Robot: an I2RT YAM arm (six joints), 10 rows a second.
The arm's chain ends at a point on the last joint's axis. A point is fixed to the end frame.
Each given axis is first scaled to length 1.
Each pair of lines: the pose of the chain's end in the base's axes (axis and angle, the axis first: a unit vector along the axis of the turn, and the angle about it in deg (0 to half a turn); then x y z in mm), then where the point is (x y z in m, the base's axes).
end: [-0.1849 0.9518 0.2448 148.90 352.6 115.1 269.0]
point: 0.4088 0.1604 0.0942
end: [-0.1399 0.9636 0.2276 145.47 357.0 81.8 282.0]
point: 0.4240 0.1203 0.1094
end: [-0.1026 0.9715 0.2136 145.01 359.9 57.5 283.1]
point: 0.4281 0.0898 0.1097
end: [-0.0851 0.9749 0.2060 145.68 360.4 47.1 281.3]
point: 0.4264 0.0761 0.1065
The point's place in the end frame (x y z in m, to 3 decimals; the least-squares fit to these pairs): 0.047 -0.047 0.177
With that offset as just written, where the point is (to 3 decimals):
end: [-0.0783 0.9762 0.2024 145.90 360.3 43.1 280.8]
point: 0.426 0.071 0.105
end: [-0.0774 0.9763 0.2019 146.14 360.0 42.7 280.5]
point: 0.424 0.070 0.105
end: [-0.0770 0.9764 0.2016 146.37 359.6 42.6 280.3]
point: 0.423 0.070 0.104
